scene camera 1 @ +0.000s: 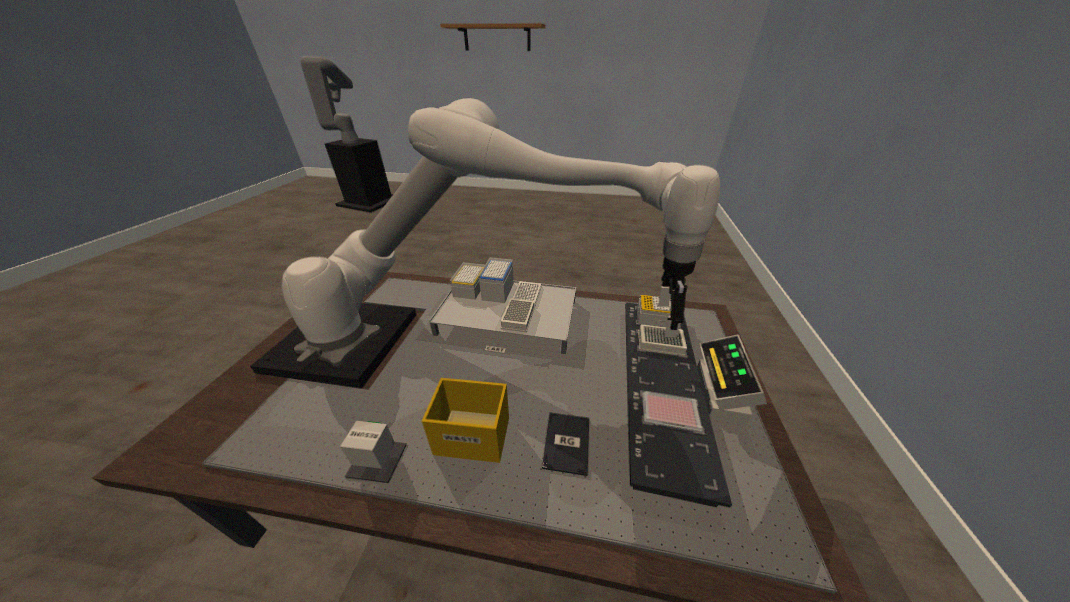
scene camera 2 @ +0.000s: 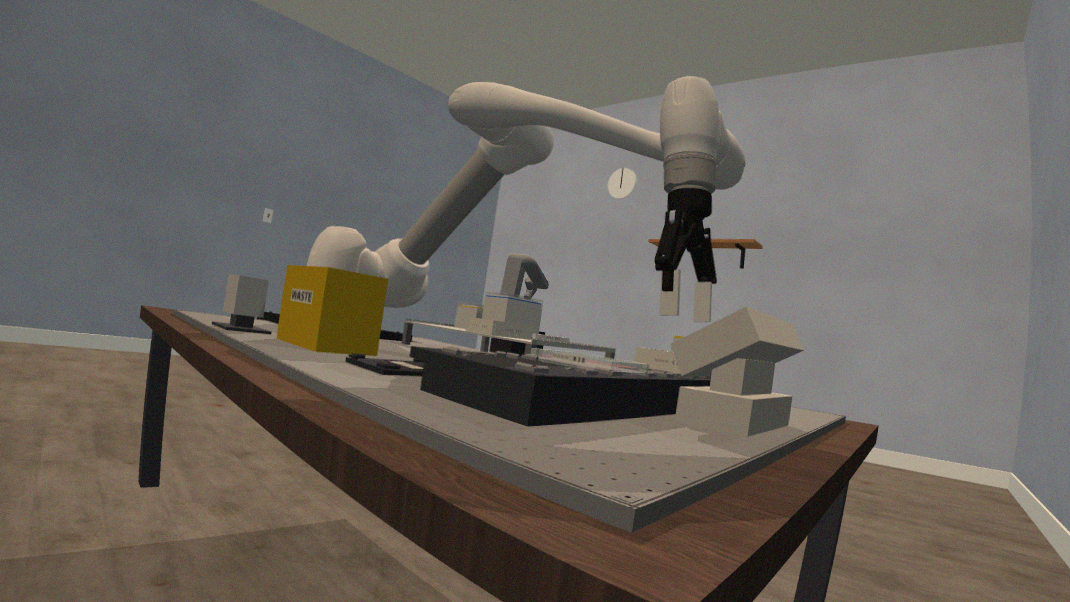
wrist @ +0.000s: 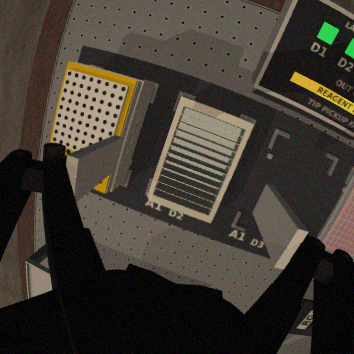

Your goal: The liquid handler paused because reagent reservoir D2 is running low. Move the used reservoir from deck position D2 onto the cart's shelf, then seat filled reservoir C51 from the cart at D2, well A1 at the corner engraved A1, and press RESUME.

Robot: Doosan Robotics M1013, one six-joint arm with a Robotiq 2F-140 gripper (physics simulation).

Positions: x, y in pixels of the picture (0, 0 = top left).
Scene:
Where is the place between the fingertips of my gripper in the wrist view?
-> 189, 175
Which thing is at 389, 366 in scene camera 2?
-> A black card.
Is my gripper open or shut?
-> Open.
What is my gripper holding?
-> Nothing.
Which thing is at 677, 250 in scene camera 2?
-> My gripper.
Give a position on a yellow waste bin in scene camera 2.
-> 323, 309

